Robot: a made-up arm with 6 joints. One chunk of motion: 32 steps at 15 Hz.
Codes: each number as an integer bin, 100 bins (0 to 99) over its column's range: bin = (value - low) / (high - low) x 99, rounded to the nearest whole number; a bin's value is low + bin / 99 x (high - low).
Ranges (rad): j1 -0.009..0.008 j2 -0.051..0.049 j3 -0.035..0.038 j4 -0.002..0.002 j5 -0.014..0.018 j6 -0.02..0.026
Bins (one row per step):
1: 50 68 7 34 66 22
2: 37 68 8 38 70 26
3: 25 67 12 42 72 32
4: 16 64 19 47 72 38
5: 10 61 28 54 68 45
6: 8 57 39 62 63 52
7: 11 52 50 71 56 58
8: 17 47 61 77 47 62
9: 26 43 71 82 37 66
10: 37 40 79 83 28 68
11: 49 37 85 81 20 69
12: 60 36 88 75 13 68
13: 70 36 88 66 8 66
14: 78 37 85 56 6 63
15: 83 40 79 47 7 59
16: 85 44 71 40 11 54
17: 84 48 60 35 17 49
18: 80 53 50 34 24 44
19: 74 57 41 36 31 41
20: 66 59 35 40 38 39
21: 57 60 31 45 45 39
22: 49 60 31 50 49 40
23: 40 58 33 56 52 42
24: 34 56 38 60 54 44
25: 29 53 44 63 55 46
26: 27 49 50 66 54 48
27: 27 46 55 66 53 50
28: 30 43 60 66 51 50
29: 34 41 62 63 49 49
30: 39 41 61 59 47 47
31: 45 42 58 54 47 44
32: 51 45 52 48 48 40
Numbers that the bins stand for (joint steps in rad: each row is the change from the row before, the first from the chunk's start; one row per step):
1: -0.00041 0.01769 -0.02984 -0.00063 0.00733 -0.00978
2: -0.00265 0.01769 -0.02910 -0.00046 0.00863 -0.00792
3: -0.00471 0.01668 -0.02615 -0.00030 0.00927 -0.00513
4: -0.00625 0.01365 -0.02099 -0.00010 0.00927 -0.00234
5: -0.00728 0.01062 -0.01435 0.00018 0.00798 0.00091
6: -0.00763 0.00658 -0.00624 0.00051 0.00636 0.00416
7: -0.00711 0.00153 0.00187 0.00087 0.00410 0.00695
8: -0.00608 -0.00353 0.00998 0.00111 0.00119 0.00881
9: -0.00454 -0.00757 0.01735 0.00131 -0.00204 0.01067
10: -0.00265 -0.01060 0.02325 0.00135 -0.00495 0.01160
11: -0.00059 -0.01363 0.02768 0.00127 -0.00754 0.01206
12: 0.00130 -0.01464 0.02989 0.00103 -0.00980 0.01160
13: 0.00302 -0.01464 0.02989 0.00067 -0.01141 0.01067
14: 0.00439 -0.01363 0.02768 0.00026 -0.01206 0.00927
15: 0.00525 -0.01060 0.02325 -0.00010 -0.01174 0.00741
16: 0.00560 -0.00656 0.01735 -0.00038 -0.01044 0.00509
17: 0.00542 -0.00252 0.00924 -0.00059 -0.00851 0.00277
18: 0.00474 0.00254 0.00187 -0.00063 -0.00624 0.00044
19: 0.00371 0.00658 -0.00477 -0.00055 -0.00398 -0.00095
20: 0.00233 0.00860 -0.00919 -0.00038 -0.00172 -0.00188
21: 0.00079 0.00961 -0.01214 -0.00018 0.00055 -0.00188
22: -0.00059 0.00961 -0.01214 0.00002 0.00184 -0.00141
23: -0.00213 0.00759 -0.01067 0.00026 0.00281 -0.00048
24: -0.00316 0.00557 -0.00698 0.00042 0.00345 0.00044
25: -0.00402 0.00254 -0.00256 0.00055 0.00378 0.00137
26: -0.00436 -0.00151 0.00187 0.00067 0.00345 0.00230
27: -0.00436 -0.00454 0.00556 0.00067 0.00313 0.00323
28: -0.00385 -0.00757 0.00924 0.00067 0.00248 0.00323
29: -0.00316 -0.00959 0.01072 0.00055 0.00184 0.00277
30: -0.00230 -0.00959 0.00998 0.00038 0.00119 0.00184
31: -0.00127 -0.00858 0.00777 0.00018 0.00119 0.00044
32: -0.00024 -0.00555 0.00334 -0.00006 0.00152 -0.00141

